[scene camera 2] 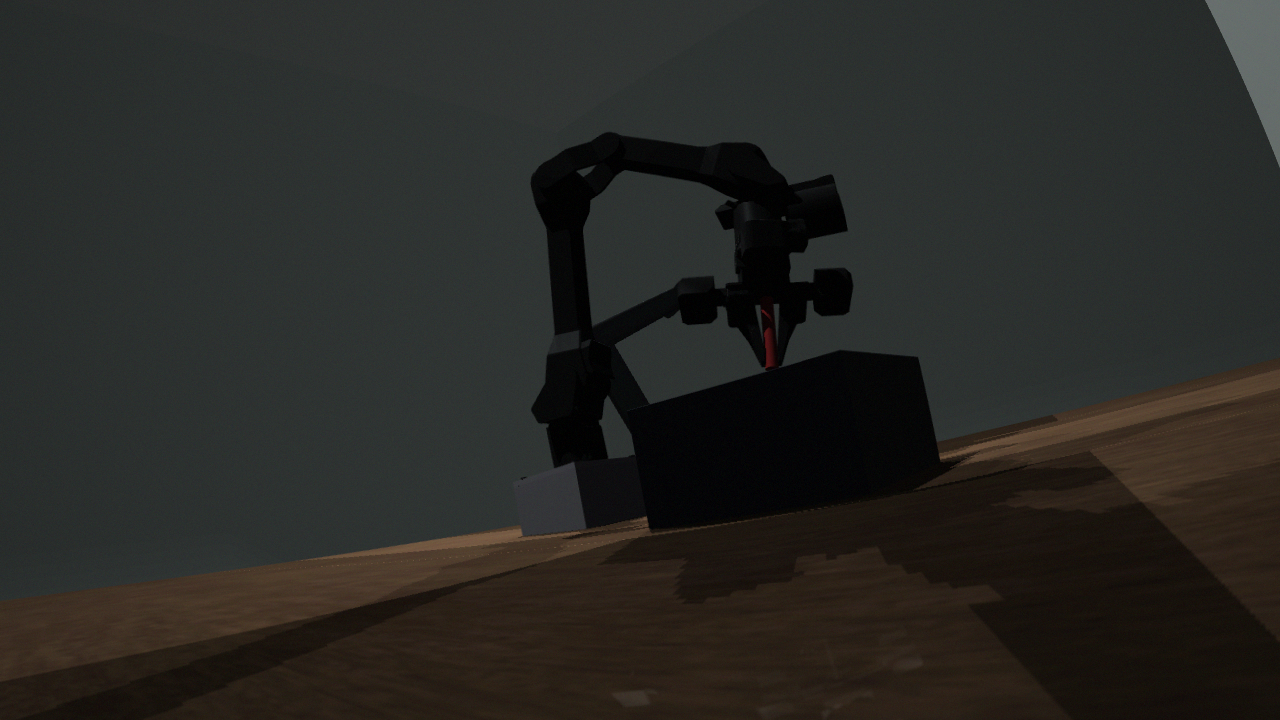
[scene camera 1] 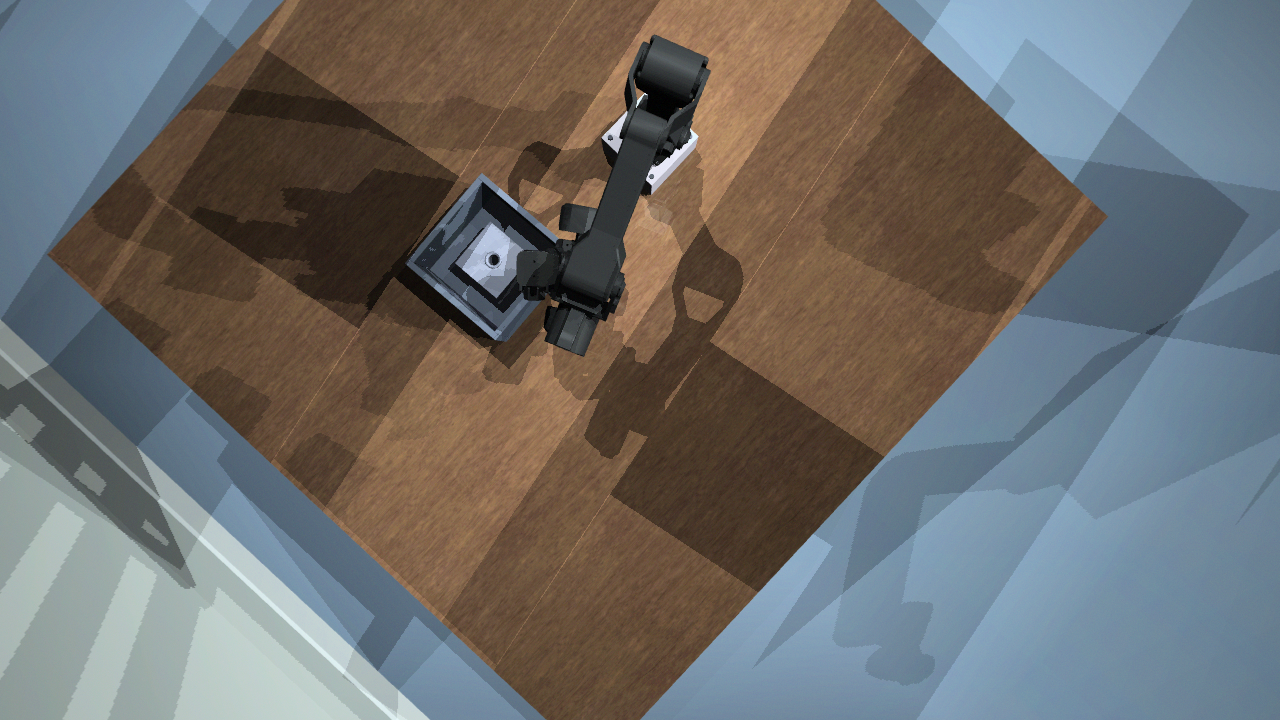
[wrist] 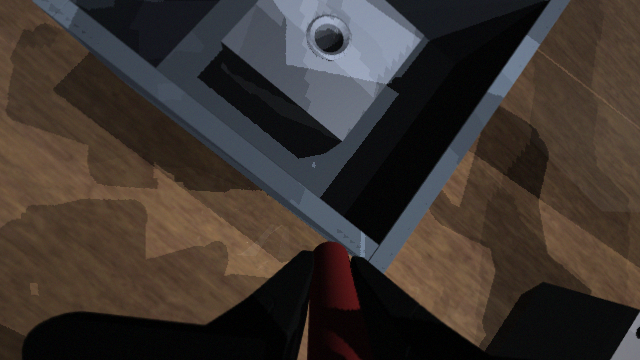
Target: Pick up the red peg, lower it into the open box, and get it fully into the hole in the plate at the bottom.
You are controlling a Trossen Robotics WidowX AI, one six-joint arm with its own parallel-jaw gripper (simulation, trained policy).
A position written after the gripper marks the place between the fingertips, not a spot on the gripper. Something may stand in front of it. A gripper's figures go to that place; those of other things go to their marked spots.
Labels:
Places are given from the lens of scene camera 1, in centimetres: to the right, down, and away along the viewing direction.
gripper (scene camera 1: pixel 561 267): -12, -14, 113
grey box (scene camera 1: pixel 434 260): -35, -17, 124
plate (scene camera 1: pixel 478 260): -27, -16, 120

